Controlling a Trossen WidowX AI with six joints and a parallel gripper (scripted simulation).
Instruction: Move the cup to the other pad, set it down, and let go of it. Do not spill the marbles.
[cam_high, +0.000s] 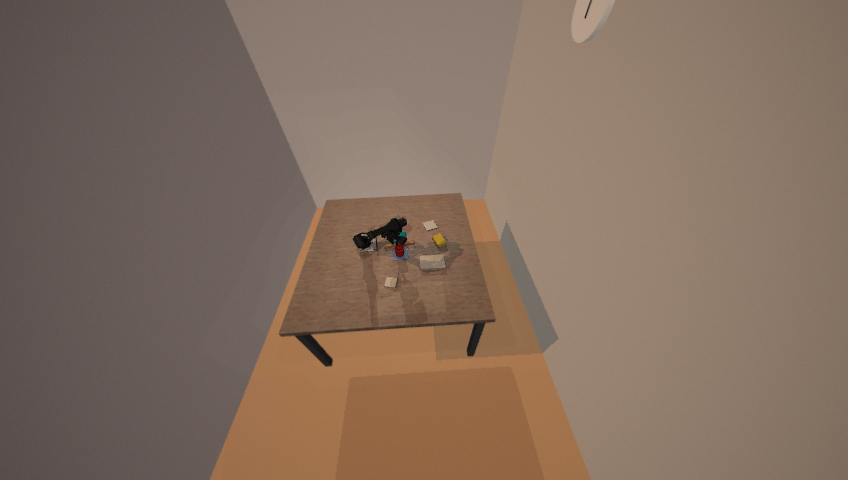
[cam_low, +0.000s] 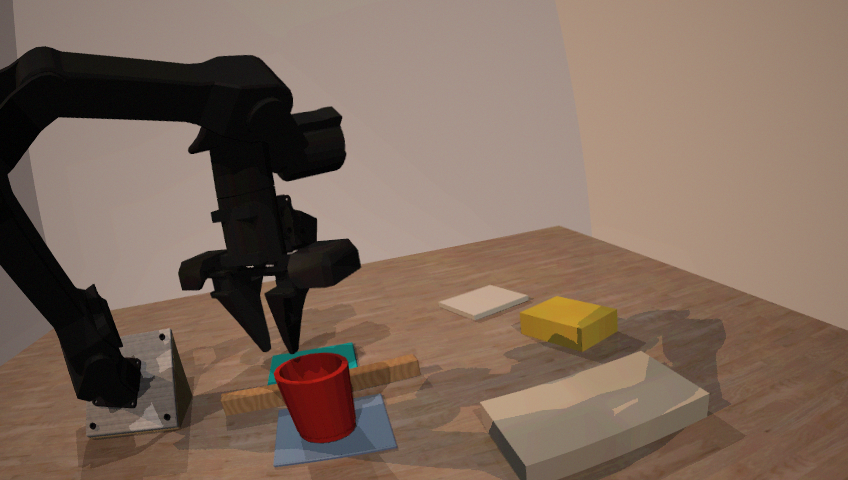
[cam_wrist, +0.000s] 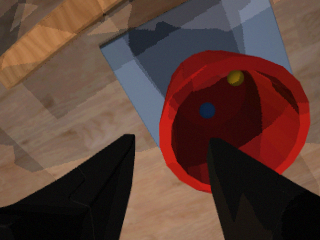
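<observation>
Right now my gripper tip is 5 cm above the red cup, 3 cm short of it and 2 cm to the left of it. The rest, counted from my gripper tip: blue marble 7 cm below, 2 cm to the right, 2 cm ahead; then teal pad 17 cm to the left, 10 cm below; then blue pad 10 cm below, 3 cm ahead, 1 cm to the right.
</observation>
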